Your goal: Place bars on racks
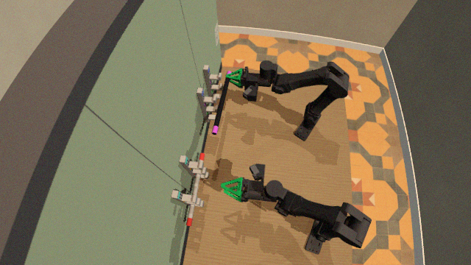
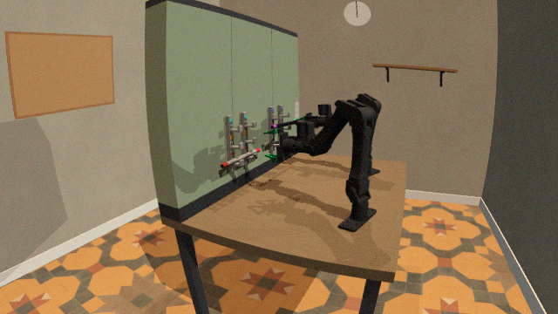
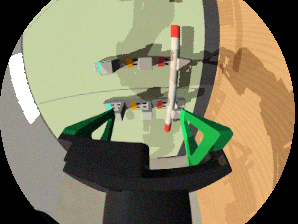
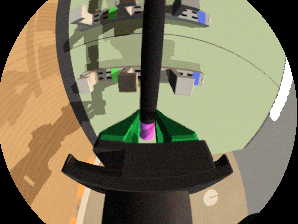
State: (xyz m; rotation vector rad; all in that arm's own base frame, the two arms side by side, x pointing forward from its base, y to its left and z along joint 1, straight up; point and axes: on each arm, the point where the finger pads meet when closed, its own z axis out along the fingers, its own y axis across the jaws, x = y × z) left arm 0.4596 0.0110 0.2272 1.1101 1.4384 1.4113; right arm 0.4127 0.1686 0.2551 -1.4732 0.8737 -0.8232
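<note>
The bar lies 20 mm ahead of my right hand, 130 mm to the left of it and 10 mm above it. Round my right hand: green wall panel 190 mm ahead, 290 mm to the left, 170 mm above.
</note>
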